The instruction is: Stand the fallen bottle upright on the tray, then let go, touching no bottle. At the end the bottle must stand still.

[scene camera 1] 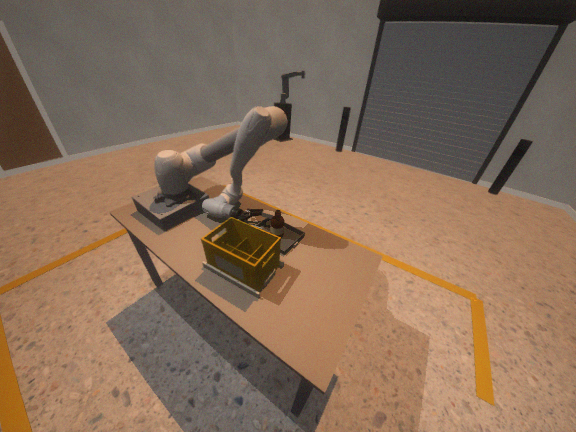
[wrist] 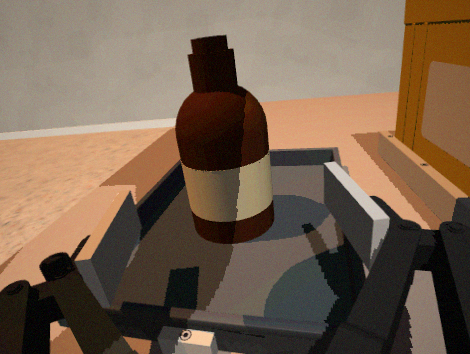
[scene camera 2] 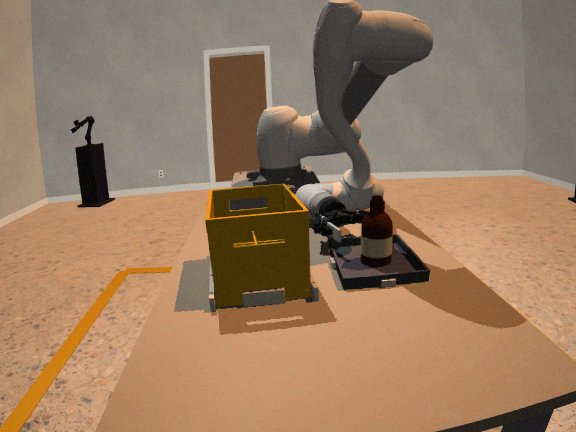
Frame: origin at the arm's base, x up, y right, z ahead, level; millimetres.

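Seen in the pictures: gripper, fingertip midpoint: [scene camera 1: 267, 223] [wrist: 229, 196]; arm's base, origin of the base link: [scene camera 1: 177, 195] [scene camera 2: 281, 178].
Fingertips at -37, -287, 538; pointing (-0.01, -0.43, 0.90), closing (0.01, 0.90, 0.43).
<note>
Pixels of each thing's middle, then the offset from my fingertips to it, as dx, dy, dz. Level surfaces: height alone.
- brown bottle, body centre: [wrist: 223, 139] [scene camera 2: 376, 229] [scene camera 1: 277, 222] +22, -25, +51
- yellow crate, body centre: [scene camera 2: 254, 238] [scene camera 1: 242, 253] +27, +244, +124
- table, its level: dx -60
The brown bottle [scene camera 1: 277, 223] [scene camera 2: 377, 235] [wrist: 225, 135] with a cream label stands upright on its base inside the dark tray [scene camera 1: 295, 243] [scene camera 2: 415, 278] [wrist: 305, 157]. In the wrist view it leans slightly in the picture, as the camera's view is tilted. My gripper [scene camera 1: 257, 218] [scene camera 2: 351, 226] [wrist: 229, 196] is wide open and empty, low at the tray's robot-side end. In the wrist view its two pads are to the left and right, with a gap to the bottle on each side, and the bottle stands beyond them. Part of the gripper is hidden behind the bottle in scene camera 2.
A yellow crate [scene camera 1: 267, 270] [scene camera 2: 257, 265] [wrist: 435, 45] with inner dividers stands beside the tray, held by low pale rails on the table [scene camera 1: 320, 300] [scene camera 2: 320, 370]. Its near wall rises to the right of my gripper in the wrist view. Small pale blocks sit at the tray's edges.
</note>
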